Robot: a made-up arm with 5 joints.
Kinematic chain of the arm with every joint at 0, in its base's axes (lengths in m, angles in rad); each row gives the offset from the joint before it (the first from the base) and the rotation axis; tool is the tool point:
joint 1: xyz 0 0 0.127 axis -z
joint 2: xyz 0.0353 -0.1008 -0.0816 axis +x
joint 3: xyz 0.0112 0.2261 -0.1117 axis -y
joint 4: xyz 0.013 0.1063 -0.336 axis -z
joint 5: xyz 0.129 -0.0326 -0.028 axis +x
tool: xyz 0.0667 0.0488 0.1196
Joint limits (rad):
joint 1: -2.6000..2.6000
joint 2: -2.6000..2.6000
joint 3: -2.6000..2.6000
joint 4: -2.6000..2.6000
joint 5: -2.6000..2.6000
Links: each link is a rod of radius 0.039 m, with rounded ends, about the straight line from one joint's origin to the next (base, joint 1, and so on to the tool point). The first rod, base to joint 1, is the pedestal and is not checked.
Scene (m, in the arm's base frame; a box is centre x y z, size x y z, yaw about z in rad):
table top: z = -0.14
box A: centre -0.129 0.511 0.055 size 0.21 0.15 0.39 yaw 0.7
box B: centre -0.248 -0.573 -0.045 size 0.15 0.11 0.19 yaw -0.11
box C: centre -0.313 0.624 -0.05 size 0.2 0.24 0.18 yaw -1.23
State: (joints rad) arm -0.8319 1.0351 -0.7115 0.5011 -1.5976
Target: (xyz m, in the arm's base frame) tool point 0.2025 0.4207 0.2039
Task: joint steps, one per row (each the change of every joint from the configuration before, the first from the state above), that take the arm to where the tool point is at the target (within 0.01 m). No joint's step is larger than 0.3 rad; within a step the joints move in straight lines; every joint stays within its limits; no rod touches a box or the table.
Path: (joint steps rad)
1: -0.1112 0.2711 0.1539 0.2165 0.0341
2: -0.1111 0.2711 0.1540 0.2164 0.0342
3: -0.1112 0.2711 0.1539 0.2165 0.0341
4: -0.1112 0.2711 0.1540 0.2164 0.0342
5: -0.1111 0.2712 0.1539 0.2165 0.0341
6: 0.2722 -0.1989 -0.0371 -0.1443 0.0788
7: 0.2722 -0.1990 -0.0371 -0.1443 0.0787
8: 0.2722 -0.1989 -0.0371 -0.1443 0.0788
9: 0.2722 -0.1989 -0.0371 -0.1442 0.0787
10: 0.2723 -0.1989 -0.0371 -0.1443 0.0788

